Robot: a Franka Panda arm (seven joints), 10 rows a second.
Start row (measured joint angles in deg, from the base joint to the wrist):
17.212, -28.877, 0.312, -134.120, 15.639, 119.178, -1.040
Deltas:
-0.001, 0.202, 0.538, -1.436, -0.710, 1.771, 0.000
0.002, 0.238, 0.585, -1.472, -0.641, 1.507, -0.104
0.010, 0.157, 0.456, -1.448, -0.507, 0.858, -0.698
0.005, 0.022, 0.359, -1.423, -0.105, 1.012, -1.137
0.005, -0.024, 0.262, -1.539, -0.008, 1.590, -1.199
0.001, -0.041, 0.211, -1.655, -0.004, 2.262, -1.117
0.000, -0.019, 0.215, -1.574, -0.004, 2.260, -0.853
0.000, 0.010, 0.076, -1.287, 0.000, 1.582, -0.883
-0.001, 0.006, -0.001, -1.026, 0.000, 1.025, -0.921
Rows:
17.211, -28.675, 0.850, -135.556, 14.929, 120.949, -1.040
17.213, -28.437, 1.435, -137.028, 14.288, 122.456, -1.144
17.223, -28.280, 1.891, -138.476, 13.781, 123.314, -1.842
17.228, -28.258, 2.250, -139.899, 13.676, 124.326, -2.979
17.233, -28.282, 2.512, -141.438, 13.668, 125.916, -4.178
17.234, -28.323, 2.723, -143.093, 13.664, 128.178, -5.295
17.234, -28.342, 2.938, -144.667, 13.660, 130.438, -6.148
17.234, -28.332, 3.014, -145.954, 13.660, 132.020, -7.031
17.233, -28.326, 3.013, -146.980, 13.660, 133.045, -7.952

